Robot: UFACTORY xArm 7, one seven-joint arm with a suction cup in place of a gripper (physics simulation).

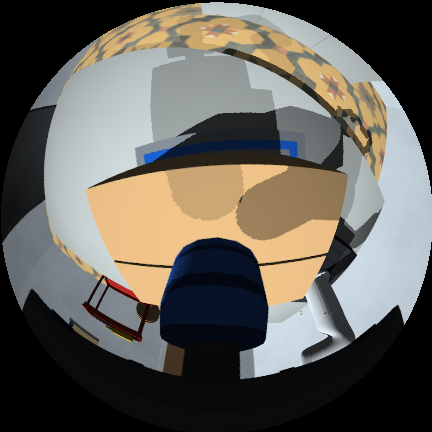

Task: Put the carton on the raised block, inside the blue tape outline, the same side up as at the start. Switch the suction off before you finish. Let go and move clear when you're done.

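Places are measured from the arm's base along level axes (x ahead, y left, z up), in metres.
Pixels of known places: end effector, tool point: [215, 271]; arm's base, origin of the base link: [314, 282].
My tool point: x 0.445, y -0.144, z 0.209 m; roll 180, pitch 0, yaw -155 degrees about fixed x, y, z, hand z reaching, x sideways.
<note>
Ahead of a thing's pixels: the offset from my tool point to its top centre. "spot": to the spot under its first point. Level surfaces: height alone.
The carton @[0.011 m back, 0.023 m left, 0.028 m down] [287, 172], tan with a thin dark seam across its top, sits over the raised block @[spot: 0.074 m back, 0.119 m right, 0.158 m down] [301, 139], with its top upright and level. The far stretch of the blue tape outline @[spot: 0.070 m back, 0.098 m right, 0.157 m down] [294, 148] shows just beyond the carton's far side; the near part of the outline and the carton's base are hidden. My suction cup [215, 247], dark blue, is above the middle of the carton's top. Its rounded shadows on the carton stand apart from the cup, so it looks a little clear of the top and holds nothing. The spot right under the cup is hidden.
The pale table @[0.277 m down] [90, 125] has a patterned border [220, 31] beyond its far edge. A red framed object [120, 288] is at the lower left. A dark base [345, 255] and a pale arm part [324, 302] are at the lower right. A black panel [25, 165] is at the left.
</note>
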